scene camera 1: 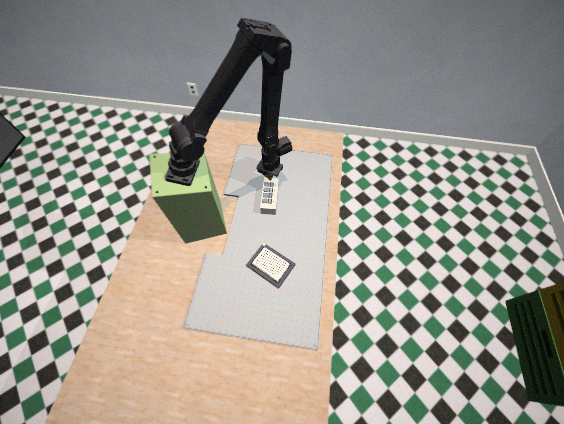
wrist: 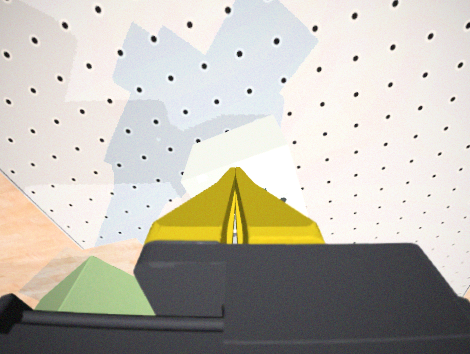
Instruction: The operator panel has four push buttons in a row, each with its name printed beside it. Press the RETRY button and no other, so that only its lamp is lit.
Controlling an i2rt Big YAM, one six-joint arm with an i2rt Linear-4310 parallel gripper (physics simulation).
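Where they show: gripper, between the fingertips: (scene camera 1: pixel 271 179) (wrist: pixel 235 176); arm's base, origin of its link: (scene camera 1: pixel 183 170).
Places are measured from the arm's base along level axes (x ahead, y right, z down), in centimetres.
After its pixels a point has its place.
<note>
The white operator panel (scene camera 1: pixel 274 200) @(z 28.5, x 30.1, y -10.2 cm) (wrist: pixel 284 165) @(z 28.5, x 29.8, y -21.2 cm) lies on the grey perforated mat below the arm. In the scene view it shows a column of several dark labels, too small to read. My gripper (scene camera 1: pixel 270 177) @(z 28.5, x 26.8, y -21.4 cm) (wrist: pixel 235 176) @(z 28.5, x 26.8, y -21.4 cm) has yellow fingers and is shut and empty, with its tips over the far end of the panel. In the wrist view the fingers cover most of the panel, and a small dark spot shows just beside the right finger. The RETRY name cannot be read in either view, and I cannot tell whether any lamp is lit.
A dark-framed tray with a white dotted face (scene camera 1: pixel 270 263) @(z 31.2, x 32.8, y 18.1 cm) lies on the perforated mat (scene camera 1: pixel 260 315) @(z 33.8, x 32.0, y 38.0 cm). The arm's green pedestal (scene camera 1: pixel 192 215) @(z 14.0, x 2.5, y 9.7 cm) (wrist: pixel 100 290) @(z 31.5, x 5.1, y -8.5 cm) stands at the left of the mat. The wooden table (scene camera 1: pixel 150 350) @(z 35.1, x -5.2, y 55.2 cm) carries the mat. A dark green crate (scene camera 1: pixel 525 345) is at the far right.
</note>
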